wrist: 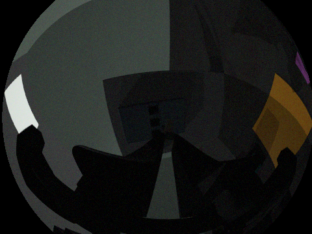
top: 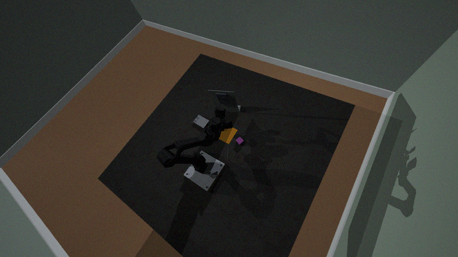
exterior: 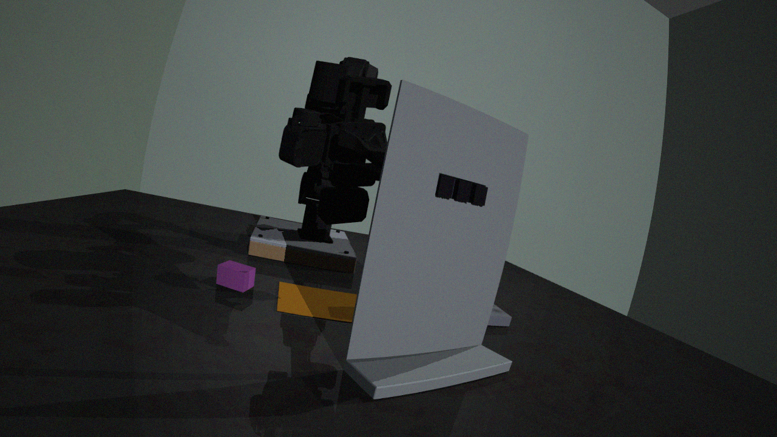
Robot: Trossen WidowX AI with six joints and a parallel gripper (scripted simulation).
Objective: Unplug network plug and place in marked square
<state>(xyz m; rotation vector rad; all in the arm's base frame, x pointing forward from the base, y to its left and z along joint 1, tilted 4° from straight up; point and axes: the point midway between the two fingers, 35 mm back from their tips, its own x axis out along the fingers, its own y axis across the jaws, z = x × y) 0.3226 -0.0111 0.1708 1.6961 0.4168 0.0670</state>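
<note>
The orange marked square is 170 mm below my gripper tip, 80 mm behind it and 30 mm to the right of it. The rest, counted from my gripper tip: upright panel 90 mm ahead, 60 mm below, 40 mm to the left; then flat grey tile 190 mm to the left, 170 mm below, 70 mm behind.
</note>
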